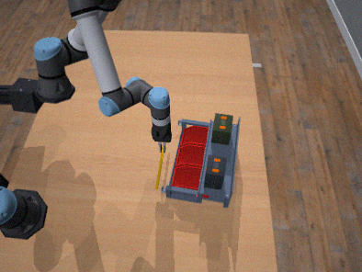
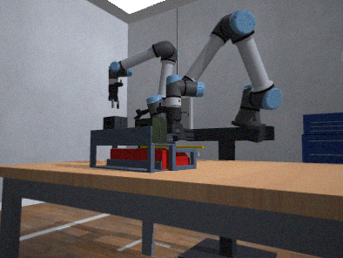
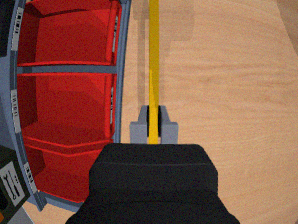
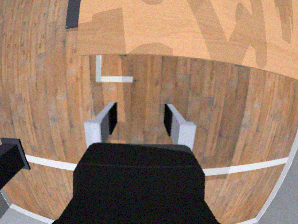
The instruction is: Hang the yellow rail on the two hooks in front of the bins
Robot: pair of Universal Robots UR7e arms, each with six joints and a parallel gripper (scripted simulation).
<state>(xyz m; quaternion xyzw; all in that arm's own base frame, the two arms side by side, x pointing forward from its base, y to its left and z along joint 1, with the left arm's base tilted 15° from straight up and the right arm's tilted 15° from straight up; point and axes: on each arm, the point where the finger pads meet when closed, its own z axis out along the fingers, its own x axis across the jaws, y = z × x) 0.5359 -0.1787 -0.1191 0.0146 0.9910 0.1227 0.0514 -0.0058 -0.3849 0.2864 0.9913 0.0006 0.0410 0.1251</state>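
Note:
Right now the grey-blue shelf is 170 mm ahead of my left hand, 40 mm below it and 30 mm to the right of it. Also, from my left hand: yellow rail 20 mm below; then dark box 210 mm ahead, 160 mm to the right, 60 mm above; then green box 270 mm ahead, 70 mm to the left, 40 mm above.

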